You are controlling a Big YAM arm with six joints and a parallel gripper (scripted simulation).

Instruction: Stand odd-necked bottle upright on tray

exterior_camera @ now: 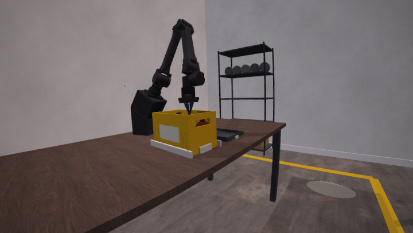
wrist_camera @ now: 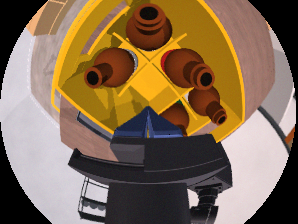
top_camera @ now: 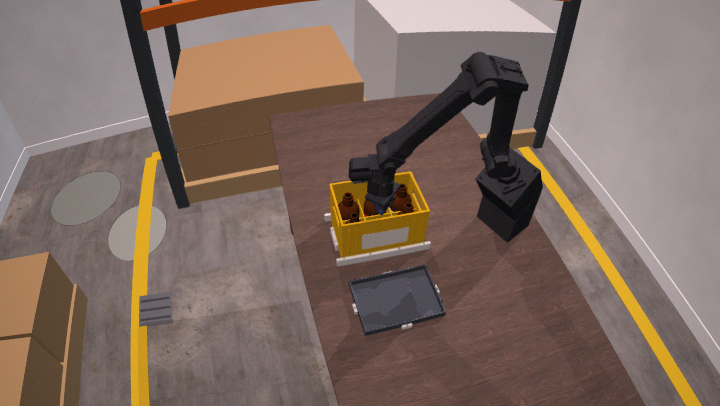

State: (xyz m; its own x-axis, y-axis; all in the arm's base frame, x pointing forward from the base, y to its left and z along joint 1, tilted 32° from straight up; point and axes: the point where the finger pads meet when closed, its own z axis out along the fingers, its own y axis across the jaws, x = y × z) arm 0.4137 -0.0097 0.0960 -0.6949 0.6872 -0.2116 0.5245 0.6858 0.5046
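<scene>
The yellow crate lies 4 cm to the right of my hand and 7 cm below it. The rest, counted from my hand: glass bottle 8 cm ahead, 2 cm to the left, 7 cm below; then dark tray 2 cm behind, 23 cm to the left, 14 cm below.
</scene>
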